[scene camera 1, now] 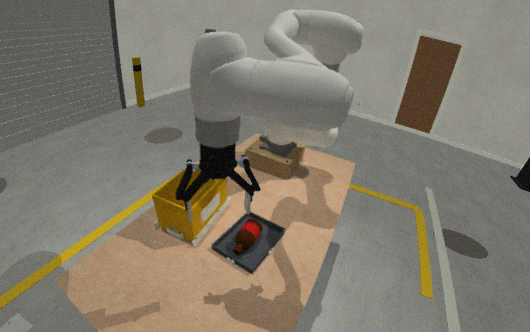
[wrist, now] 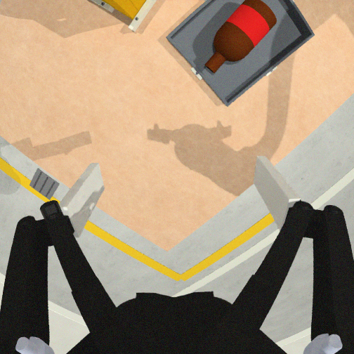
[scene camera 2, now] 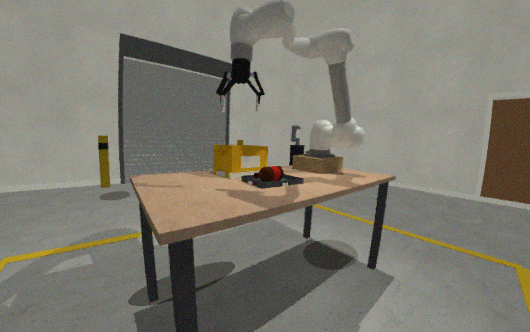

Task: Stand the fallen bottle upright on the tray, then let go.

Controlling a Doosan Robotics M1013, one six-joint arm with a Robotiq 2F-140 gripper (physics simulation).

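Frame: origin at the arm's base, x ahead, y left, z up, level; metres.
Seen in the pictures: gripper, between the fingertips: (scene camera 1: 219, 214) (scene camera 2: 239, 111); arm's base, origin of its link: (scene camera 1: 278, 146) (scene camera 2: 319, 156).
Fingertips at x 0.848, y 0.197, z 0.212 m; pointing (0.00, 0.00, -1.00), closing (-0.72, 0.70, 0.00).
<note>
Pixels of each thing's top centre, then the offset from my fingertips to it. Level surfaces: height alone.
- brown bottle, centre of its top: (scene camera 1: 246, 232) (scene camera 2: 267, 166) dx -0.180, dy -0.017, dz -0.243 m
- yellow crate, centre of its top: (scene camera 1: 190, 183) (scene camera 2: 241, 145) dx -0.198, dy -0.298, dz -0.147 m
- wooden table, height of its surface: dz -0.322 m
A brown bottle (scene camera 1: 249, 234) (scene camera 2: 270, 174) (wrist: 245, 31) with a red label lies on its side in the dark grey tray (scene camera 1: 223, 245) (scene camera 2: 294, 180) (wrist: 225, 96). In the wrist view its neck points down and to the left, toward the tray's near-left wall. My gripper (scene camera 1: 218, 206) (scene camera 2: 240, 106) (wrist: 177, 172) is wide open and empty. It hangs high above the table, well clear of the bottle, and both its fingers point down. In the wrist view the bottle and tray lie beyond the fingertips, at the upper right, and the tray's far edge is cut off.
A yellow crate (scene camera 1: 172, 216) (scene camera 2: 227, 161) (wrist: 131, 9) stands beside the tray on the wooden table (scene camera 1: 165, 270) (scene camera 2: 200, 210) (wrist: 125, 95). The arm's base sits on a wooden block (scene camera 1: 269, 163) (scene camera 2: 327, 164) at the table's far end. The crate's walls rise higher than the tray's.
</note>
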